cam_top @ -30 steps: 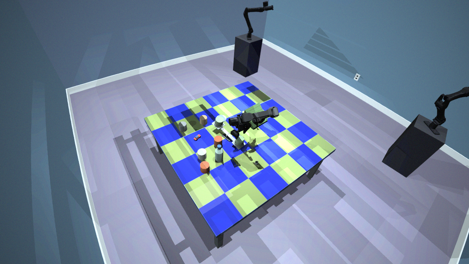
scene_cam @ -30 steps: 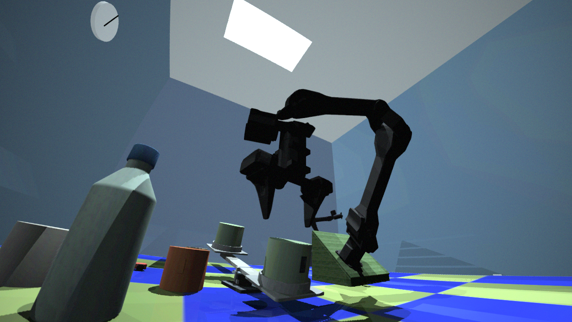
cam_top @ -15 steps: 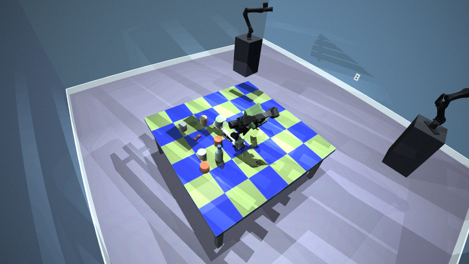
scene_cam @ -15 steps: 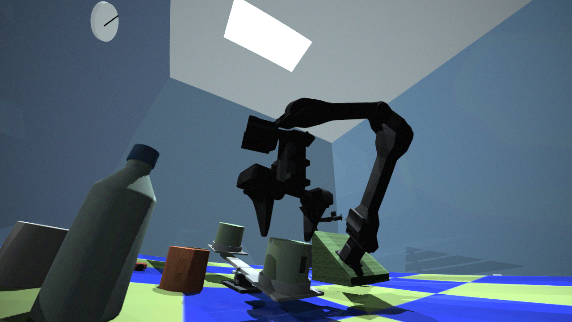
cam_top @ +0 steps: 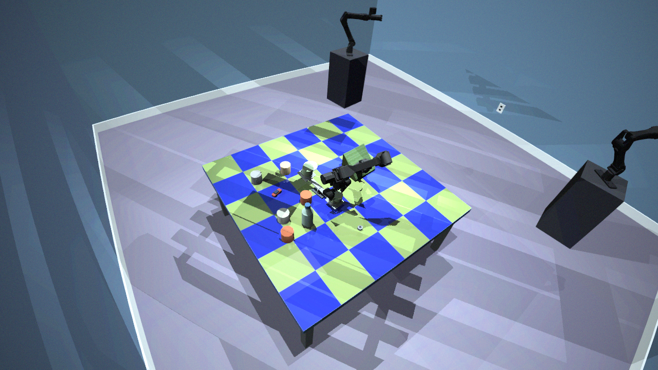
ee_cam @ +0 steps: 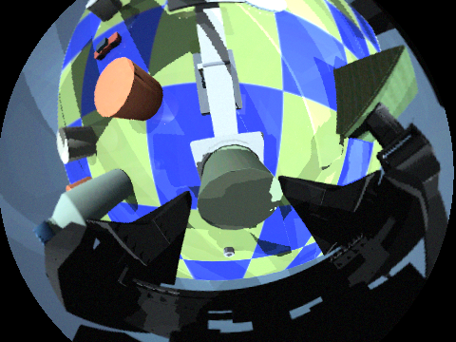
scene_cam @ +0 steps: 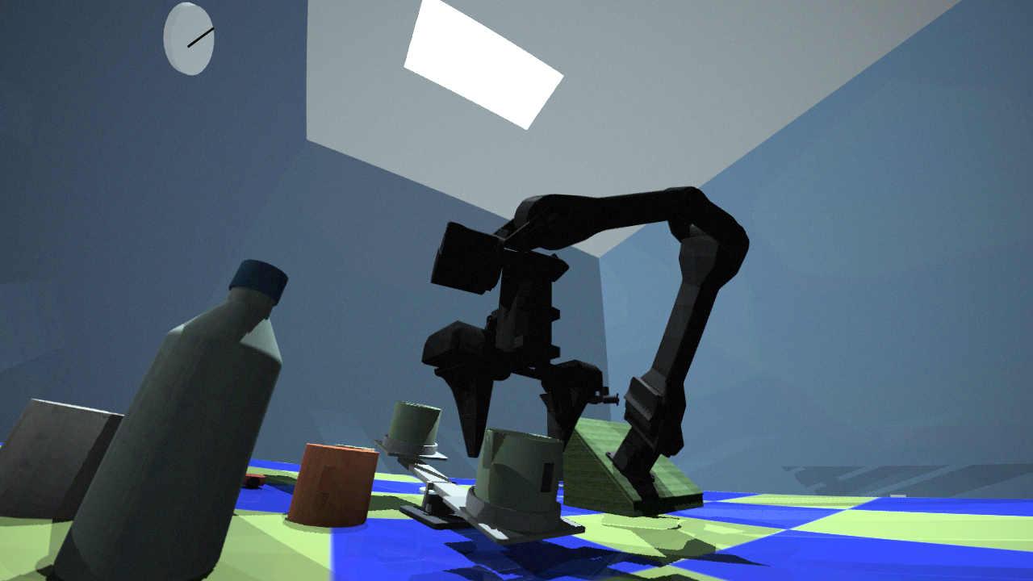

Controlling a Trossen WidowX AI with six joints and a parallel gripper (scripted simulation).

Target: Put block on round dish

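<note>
My gripper tip is now 30 mm above the grey block. From my gripper tip the other things lie so: grey-green cup (20 mm to the left, 10 mm below); nut (20 mm ahead, 230 mm to the left, 60 mm below); white cylinder (290 mm ahead, 110 mm to the right, 30 mm below).
</note>
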